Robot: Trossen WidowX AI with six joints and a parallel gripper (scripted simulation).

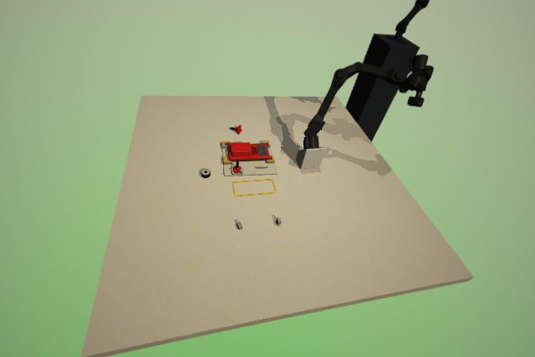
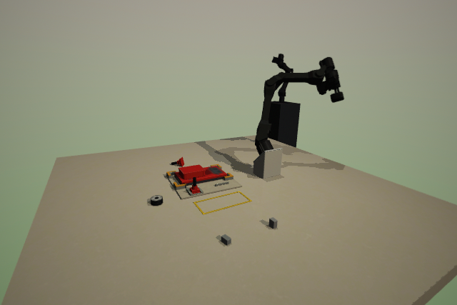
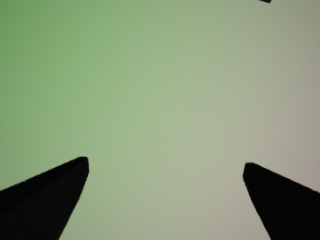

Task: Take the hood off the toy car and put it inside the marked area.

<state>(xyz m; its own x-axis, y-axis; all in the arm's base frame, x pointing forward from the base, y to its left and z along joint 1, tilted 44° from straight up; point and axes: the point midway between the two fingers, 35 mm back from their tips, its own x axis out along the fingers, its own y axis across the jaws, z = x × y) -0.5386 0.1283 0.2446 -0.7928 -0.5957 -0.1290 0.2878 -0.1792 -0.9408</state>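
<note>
My gripper tip is now 890 mm short of the hood and 320 mm above it. Round my gripper tip: black wheel (1060 mm ahead, 350 mm below, 120 mm to the left).
</note>
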